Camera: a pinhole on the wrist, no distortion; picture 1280 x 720 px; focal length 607.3 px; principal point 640.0 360.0 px. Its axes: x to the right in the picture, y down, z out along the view. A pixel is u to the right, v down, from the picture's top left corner.
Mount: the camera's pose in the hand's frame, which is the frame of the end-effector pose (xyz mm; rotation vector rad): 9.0 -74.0 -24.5 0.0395 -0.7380 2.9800
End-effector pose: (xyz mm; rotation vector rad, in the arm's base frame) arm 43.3 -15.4 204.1 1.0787 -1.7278 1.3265
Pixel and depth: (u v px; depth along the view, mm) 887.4 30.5 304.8
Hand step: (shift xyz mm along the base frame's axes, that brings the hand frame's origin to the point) 85.7 -306.1 -141.0
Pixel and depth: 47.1 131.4 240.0
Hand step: -1.5 -279.2 219.5
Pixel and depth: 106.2 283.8 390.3
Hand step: 53.8 -421.1 333.2
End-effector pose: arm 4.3 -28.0 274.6 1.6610 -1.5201 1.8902
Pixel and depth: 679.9 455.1 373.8
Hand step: 389.4 -73.7 103.6
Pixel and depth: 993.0 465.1 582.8
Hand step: 690.0 -17.9 -121.5
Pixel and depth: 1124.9 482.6 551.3
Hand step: 699.7 44.6 -207.4
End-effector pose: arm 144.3 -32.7 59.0 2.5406 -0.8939 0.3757
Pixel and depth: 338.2 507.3 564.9
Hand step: 565.7 -1.8 -382.8
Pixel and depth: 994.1 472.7 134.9
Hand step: 55.7 105.4 -148.1
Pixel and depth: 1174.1 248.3 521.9
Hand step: -143.5 140.8 -666.0
